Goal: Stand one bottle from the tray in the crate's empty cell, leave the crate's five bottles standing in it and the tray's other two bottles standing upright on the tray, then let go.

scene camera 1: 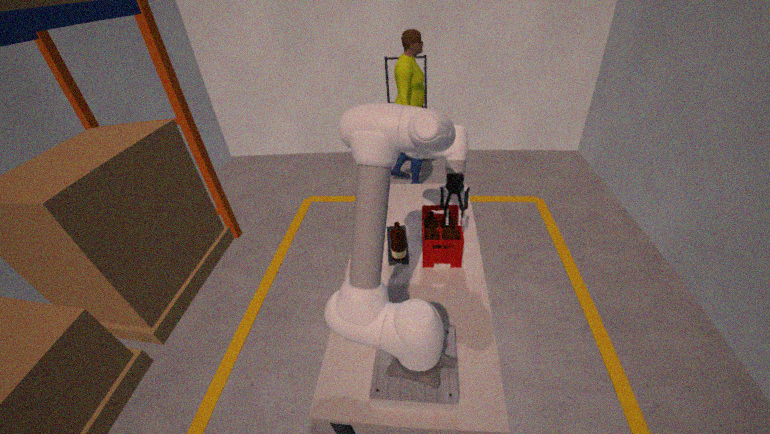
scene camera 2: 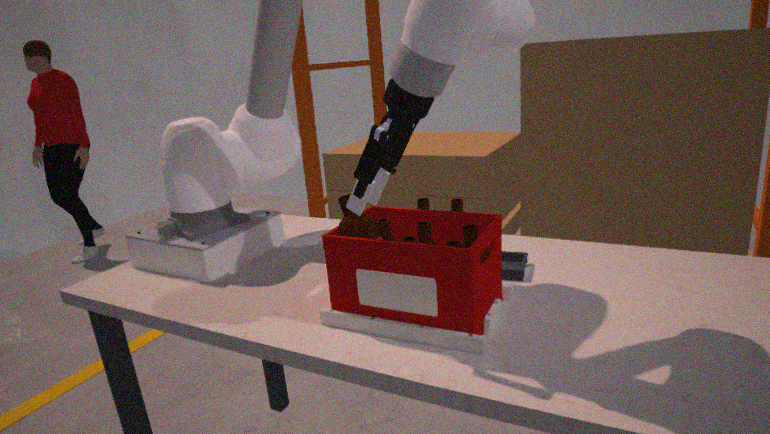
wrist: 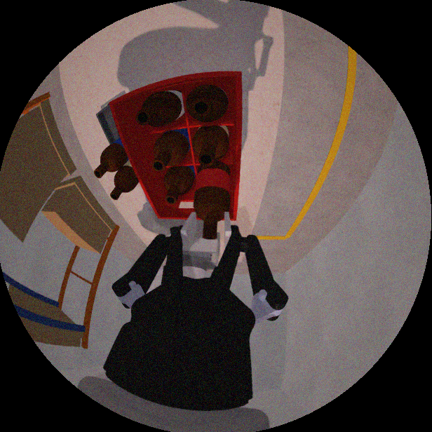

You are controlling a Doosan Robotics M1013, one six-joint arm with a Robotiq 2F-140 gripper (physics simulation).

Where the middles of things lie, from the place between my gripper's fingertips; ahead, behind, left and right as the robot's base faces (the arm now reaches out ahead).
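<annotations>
So you can picture it, the brown bottle (scene camera 2: pixel 364 226) is 60 mm below my hand, and it's 10 mm behind it too.
</annotations>
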